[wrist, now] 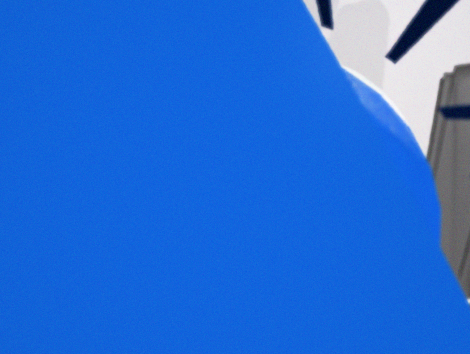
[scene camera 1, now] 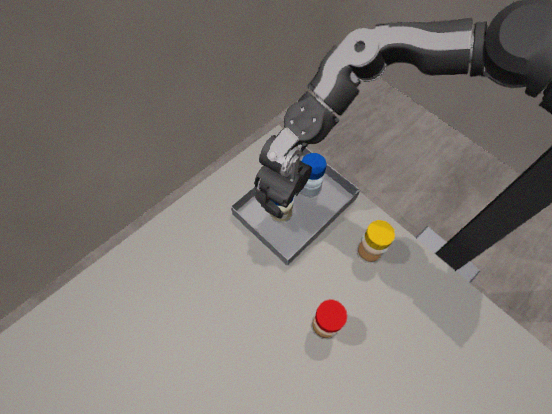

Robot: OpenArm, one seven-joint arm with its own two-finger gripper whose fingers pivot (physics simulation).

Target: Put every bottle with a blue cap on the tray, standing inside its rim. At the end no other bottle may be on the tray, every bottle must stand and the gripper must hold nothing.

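Observation:
My gripper is low over the tray and shut on a blue-capped bottle with pale yellow contents. This bottle looks roughly upright inside the rim in the scene view; I cannot tell whether its base touches the tray. Blue fills most of the wrist view, with a grey finger at the right edge. A second blue-capped bottle with clear, pale contents stands on the tray just beside the gripper, toward the back corner. The yellow-capped bottle and the red-capped bottle stand on the table, off the tray.
The tray lies near the corner of the pale table. The arm reaches in from the upper right. The yellow-capped bottle is right of the tray, near the table edge. The red-capped bottle is farther down in the scene view. A black post rises beyond the right edge.

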